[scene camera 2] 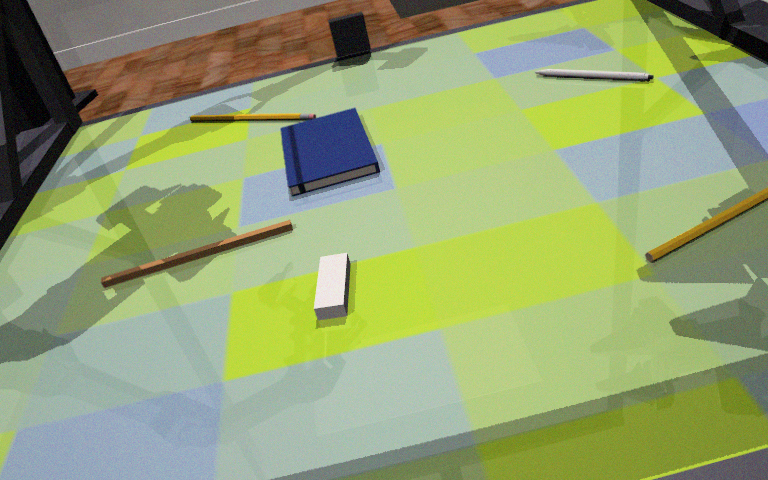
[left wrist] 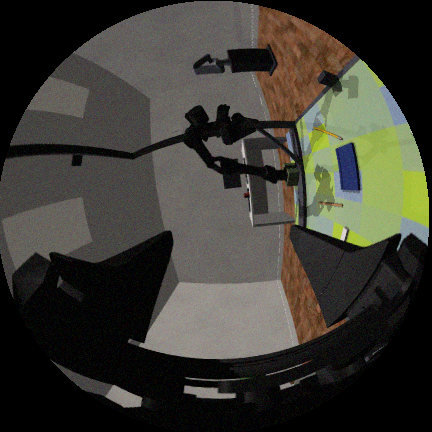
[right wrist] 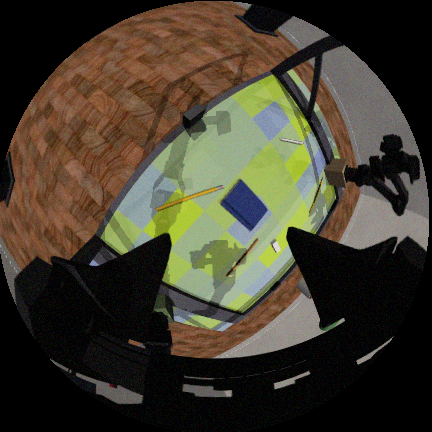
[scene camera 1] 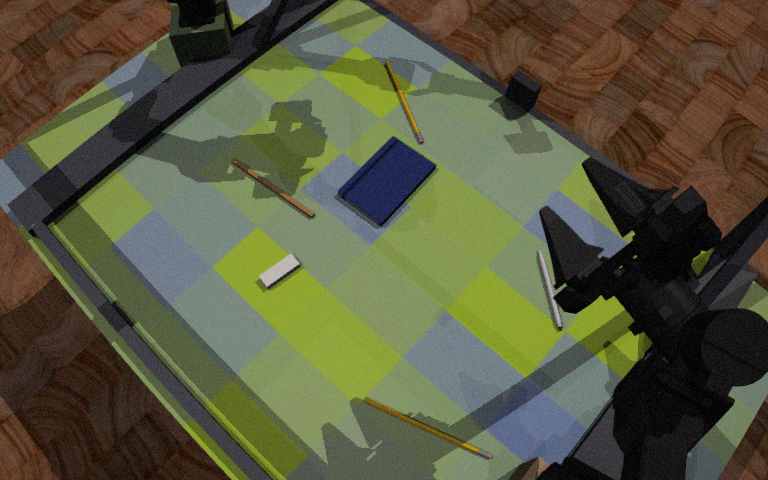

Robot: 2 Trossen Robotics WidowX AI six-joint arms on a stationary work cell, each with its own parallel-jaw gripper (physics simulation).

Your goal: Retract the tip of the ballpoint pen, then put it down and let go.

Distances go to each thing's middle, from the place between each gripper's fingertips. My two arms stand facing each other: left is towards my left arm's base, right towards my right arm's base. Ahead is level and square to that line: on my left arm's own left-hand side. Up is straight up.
Scene:
Right now the ballpoint pen [scene camera 2: 547, 72] is 37 cm below my left hand, 10 cm behind it and 1 cm to the left of it. From my left hand the other things lie so: brown stick [scene camera 2: 269, 231]: 37 cm to the right, 37 cm below, 17 cm ahead; block [scene camera 2: 332, 292]: 37 cm below, 23 cm to the right, 23 cm ahead.
Now: right hand 290 mm short of the brown stick, 280 mm above it and 30 mm to the right of it. The rest, counted from my right hand: ballpoint pen (410 mm to the left, 270 mm below, 30 mm ahead); block (350 mm ahead, 270 mm below, 170 mm to the left).

